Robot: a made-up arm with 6 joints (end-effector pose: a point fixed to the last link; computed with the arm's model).
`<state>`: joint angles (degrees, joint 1 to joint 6).
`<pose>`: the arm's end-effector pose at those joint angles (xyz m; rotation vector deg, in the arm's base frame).
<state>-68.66 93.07 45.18 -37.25 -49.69 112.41</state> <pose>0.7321 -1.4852 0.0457 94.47 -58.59 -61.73</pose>
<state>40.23 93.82 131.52 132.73 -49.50 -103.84</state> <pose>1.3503 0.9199 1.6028 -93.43 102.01 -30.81</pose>
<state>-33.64 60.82 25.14 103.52 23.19 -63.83</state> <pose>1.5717 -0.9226 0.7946 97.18 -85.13 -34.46</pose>
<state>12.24 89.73 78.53 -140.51 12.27 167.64</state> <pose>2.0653 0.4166 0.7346 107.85 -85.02 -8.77</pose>
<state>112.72 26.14 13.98 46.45 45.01 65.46</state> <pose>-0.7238 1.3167 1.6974 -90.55 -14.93 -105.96</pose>
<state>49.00 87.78 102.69 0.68 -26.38 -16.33</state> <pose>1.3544 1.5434 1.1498 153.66 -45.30 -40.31</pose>
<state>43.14 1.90 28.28 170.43 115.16 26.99</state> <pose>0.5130 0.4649 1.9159 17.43 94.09 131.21</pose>
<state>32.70 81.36 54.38 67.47 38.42 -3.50</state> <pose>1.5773 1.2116 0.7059 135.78 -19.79 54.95</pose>
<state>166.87 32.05 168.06 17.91 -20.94 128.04</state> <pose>0.1244 0.0155 2.3422 -110.87 67.91 -27.20</pose>
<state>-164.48 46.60 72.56 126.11 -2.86 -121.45</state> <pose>-1.6124 -0.4365 2.0898 -96.51 -140.19 14.87</pose>
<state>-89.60 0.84 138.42 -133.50 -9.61 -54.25</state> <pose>-0.0071 0.7575 2.3578 -155.73 -9.49 16.67</pose>
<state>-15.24 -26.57 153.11 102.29 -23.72 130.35</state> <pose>-1.3577 0.1689 1.4869 -91.95 -112.92 -63.53</pose>
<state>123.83 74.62 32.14 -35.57 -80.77 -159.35</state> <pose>-0.9680 1.1660 0.4418 5.90 -118.09 -79.44</pose>
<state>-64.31 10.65 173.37 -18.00 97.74 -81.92</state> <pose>-0.3405 0.3775 1.5761 54.74 94.46 93.31</pose>
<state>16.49 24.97 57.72 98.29 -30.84 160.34</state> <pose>1.2394 0.1388 2.3523 -69.95 17.43 45.12</pose>
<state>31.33 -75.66 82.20 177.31 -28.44 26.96</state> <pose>-1.5684 -1.0264 1.1460 -72.11 -151.70 -42.40</pose>
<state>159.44 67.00 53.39 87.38 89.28 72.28</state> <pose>-1.7316 0.3567 1.1266 -20.31 -33.05 -32.31</pose>
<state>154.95 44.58 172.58 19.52 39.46 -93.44</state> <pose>0.0574 -0.0580 2.0590 23.82 -86.97 34.85</pose>
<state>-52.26 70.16 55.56 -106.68 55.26 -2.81</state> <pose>0.9322 -1.6597 1.0005 14.81 80.51 3.53</pose>
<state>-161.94 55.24 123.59 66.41 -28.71 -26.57</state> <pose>-1.1864 -0.2549 2.3565 -118.27 -90.14 21.96</pose>
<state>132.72 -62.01 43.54 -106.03 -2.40 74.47</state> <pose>0.7885 -0.8792 2.1844 -64.22 -70.04 43.72</pose>
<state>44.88 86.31 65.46 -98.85 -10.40 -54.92</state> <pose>1.4643 1.4764 0.6302 -21.94 11.56 141.57</pose>
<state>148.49 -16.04 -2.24 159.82 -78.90 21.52</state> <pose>-0.3937 0.4061 2.3021 -74.67 109.54 -109.60</pose>
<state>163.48 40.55 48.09 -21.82 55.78 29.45</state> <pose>-1.4787 0.5095 2.0233 -122.62 -67.33 31.27</pose>
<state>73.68 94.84 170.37 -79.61 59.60 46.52</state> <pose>0.5419 0.9623 1.6618 -73.08 20.25 45.30</pose>
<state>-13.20 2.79 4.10 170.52 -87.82 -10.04</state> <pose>0.8760 -0.3068 2.2100 -66.49 -88.05 48.53</pose>
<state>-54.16 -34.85 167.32 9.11 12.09 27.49</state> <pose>-0.7738 1.0855 0.9915 46.56 -9.01 -133.90</pose>
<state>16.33 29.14 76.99 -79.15 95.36 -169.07</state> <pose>0.9710 -0.0351 2.2971 5.54 -131.29 -14.15</pose>
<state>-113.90 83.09 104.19 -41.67 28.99 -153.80</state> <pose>-0.9061 -1.7311 1.4943 -63.02 -12.10 -43.48</pose>
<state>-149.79 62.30 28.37 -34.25 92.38 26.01</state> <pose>-1.5954 -0.7583 1.1857 -115.10 -105.73 41.72</pose>
